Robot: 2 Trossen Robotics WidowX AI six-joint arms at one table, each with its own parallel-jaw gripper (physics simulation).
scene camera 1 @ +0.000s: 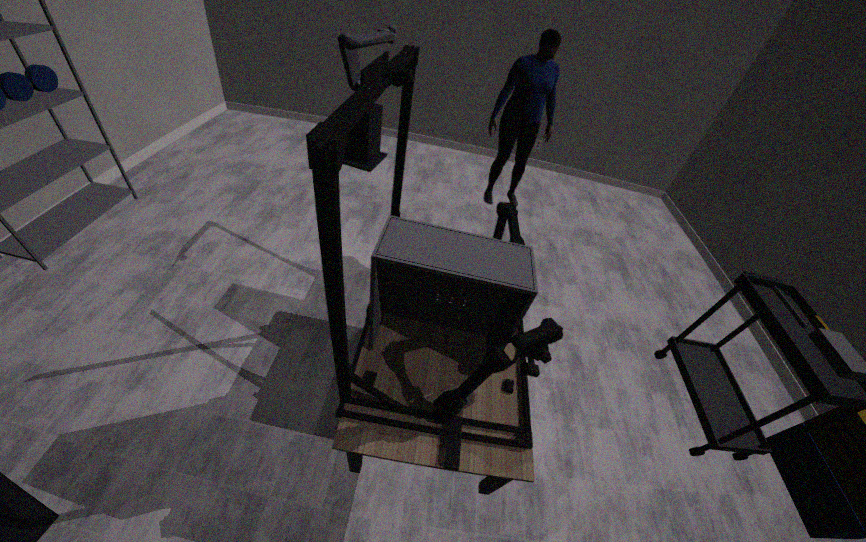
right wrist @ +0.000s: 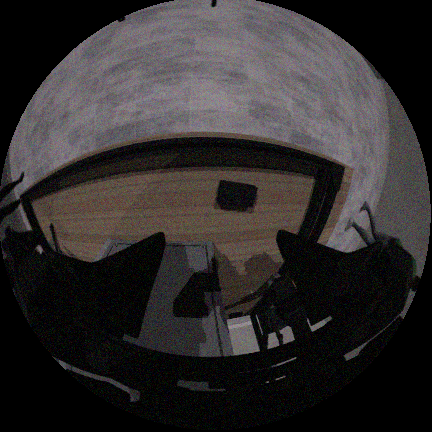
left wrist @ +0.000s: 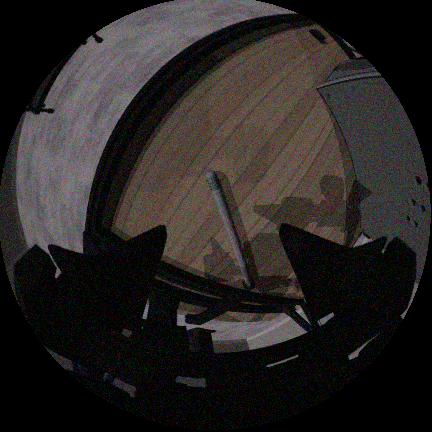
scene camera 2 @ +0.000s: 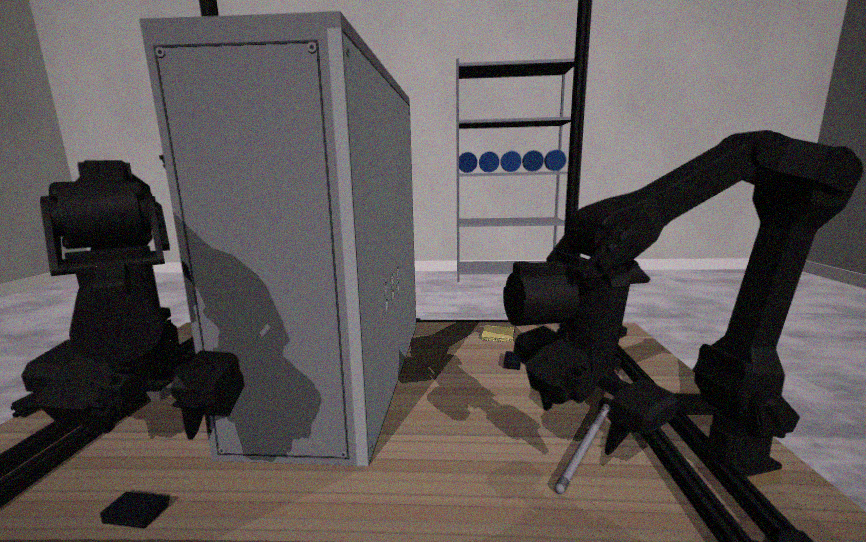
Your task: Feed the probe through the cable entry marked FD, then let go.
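Pixels of known places: left gripper, between the fingertips: [right wrist: 37,243] [left wrist: 224,230] [scene camera 2: 575,429]; right gripper, between the fingertips: [scene camera 1: 518,366] [right wrist: 222,237] [scene camera 2: 151,433]; left arm's base, origin of its link: [right wrist: 35,237] [left wrist: 163,299] [scene camera 2: 737,456]; right arm's base, origin of its link: [scene camera 1: 441,415] [right wrist: 279,281] [scene camera 2: 154,382].
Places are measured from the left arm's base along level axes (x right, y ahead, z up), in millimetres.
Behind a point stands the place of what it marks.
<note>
The probe [scene camera 2: 581,450] {x 72, y 185, z -6 mm} [left wrist: 228,225] {x 65, y 196, z -6 mm}, a thin grey rod, lies on the wooden table. My left gripper [scene camera 2: 581,418] {x 36, y 221, z 56 mm} [left wrist: 224,230] {x 36, y 221, z 56 mm} is open and low over it; in the left wrist view the rod shows between and beyond the fingertips, not gripped. The grey cabinet [scene camera 1: 453,255] {x 455, y 507, z 545 mm} [scene camera 2: 255,159] {x 181, y 579, z 394 mm} [left wrist: 385,135] stands upright, with a cluster of small cable entries [scene camera 1: 452,300] {x 357, y 408, z 178 mm} [scene camera 2: 391,290] {x 344, y 398, z 172 mm} [left wrist: 415,202] on the face toward the left arm. The FD marking is not readable. My right gripper [scene camera 2: 105,425] [right wrist: 222,237] {x 123, y 711, z 94 mm} is open and empty beyond the cabinet's opposite side.
A black block [scene camera 2: 135,509] {x 133, y 744, z -5 mm} [right wrist: 236,196] {x 144, y 747, z -5 mm} [left wrist: 317,36] lies near the table edge. A smaller black block [scene camera 2: 512,359] {x 363, y 148, z -5 mm} and a yellow pad [scene camera 2: 497,332] {x 521, y 111, z -10 mm} lie toward the back. Black rails [scene camera 2: 689,466] {x 0, y 78, z 1 mm} run beneath the left arm. A black overhead frame [scene camera 1: 328,255] {x 833, y 725, z 763 mm} rises beside the cabinet.
</note>
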